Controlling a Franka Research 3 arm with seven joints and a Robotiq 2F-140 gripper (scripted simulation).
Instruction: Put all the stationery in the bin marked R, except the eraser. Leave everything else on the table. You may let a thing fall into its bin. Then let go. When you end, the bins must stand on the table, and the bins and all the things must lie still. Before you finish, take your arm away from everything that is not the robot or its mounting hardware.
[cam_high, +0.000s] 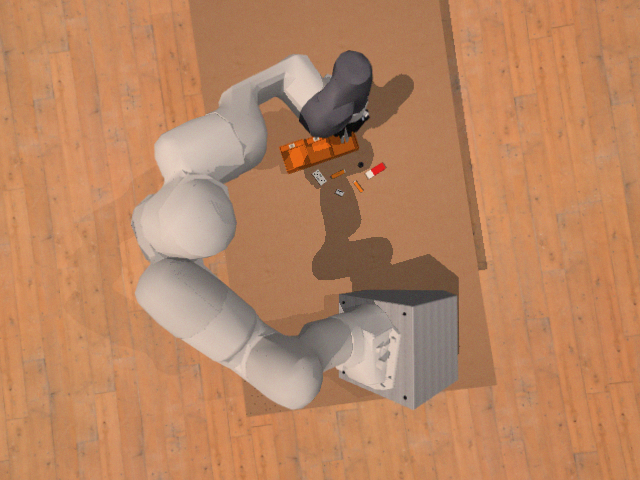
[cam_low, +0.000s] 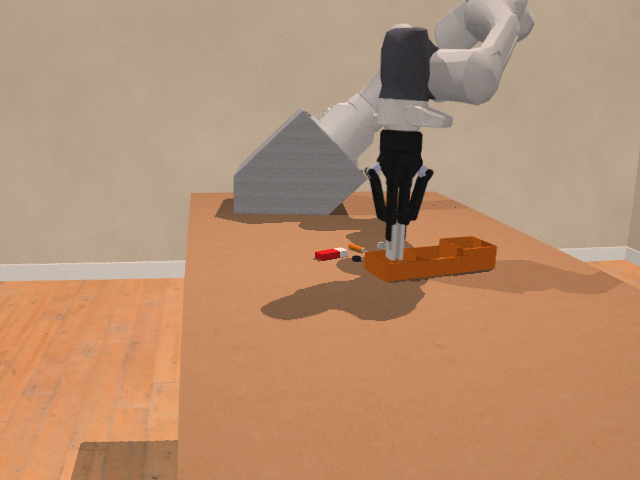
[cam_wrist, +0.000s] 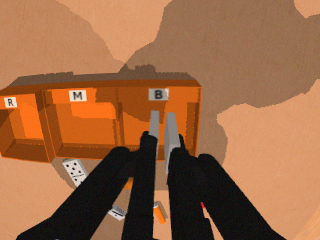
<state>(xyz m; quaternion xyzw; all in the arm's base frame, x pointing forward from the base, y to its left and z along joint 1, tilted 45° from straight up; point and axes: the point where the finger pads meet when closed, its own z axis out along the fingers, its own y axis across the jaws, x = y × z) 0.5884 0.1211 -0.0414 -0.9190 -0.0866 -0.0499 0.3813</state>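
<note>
The orange bin lies 3 cm behind my hand, 8 cm to the left of it and 4 cm below it. Round my hand: white eraser (11 cm behind, 10 cm to the right, 6 cm below); white domino (12 cm behind, 8 cm to the left, 6 cm below); small black piece (8 cm behind, 6 cm to the right, 6 cm below).
</note>
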